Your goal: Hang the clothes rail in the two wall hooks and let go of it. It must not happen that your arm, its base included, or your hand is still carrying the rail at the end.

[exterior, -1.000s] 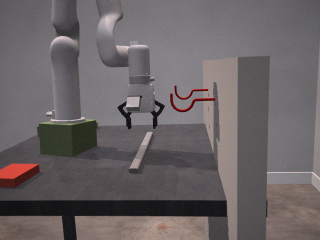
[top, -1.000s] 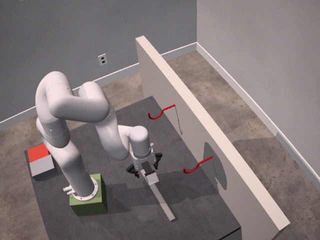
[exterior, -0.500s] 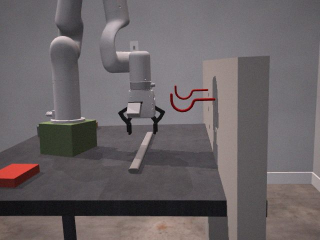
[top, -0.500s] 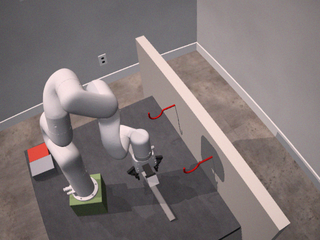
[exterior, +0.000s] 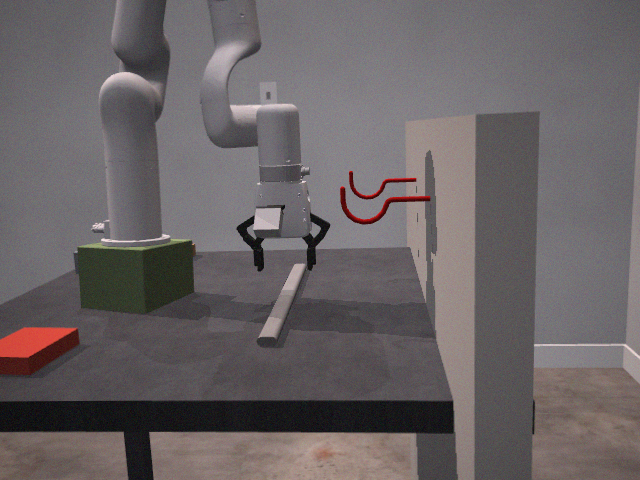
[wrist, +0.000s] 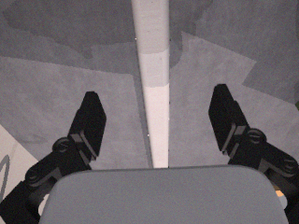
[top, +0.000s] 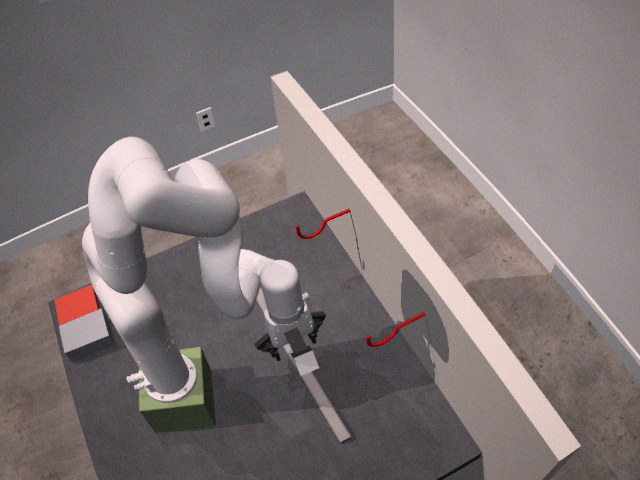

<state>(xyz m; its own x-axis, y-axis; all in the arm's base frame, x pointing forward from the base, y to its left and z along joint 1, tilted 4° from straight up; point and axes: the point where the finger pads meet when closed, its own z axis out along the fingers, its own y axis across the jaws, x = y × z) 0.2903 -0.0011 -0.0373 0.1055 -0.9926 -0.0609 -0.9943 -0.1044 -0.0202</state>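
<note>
The grey clothes rail is 60 mm below my hand. Also, from my hand: beige wall panel: 280 mm below, 270 mm ahead, 50 mm to the left; then grey block: 490 mm behind, 250 mm to the left, 40 mm below.
</note>
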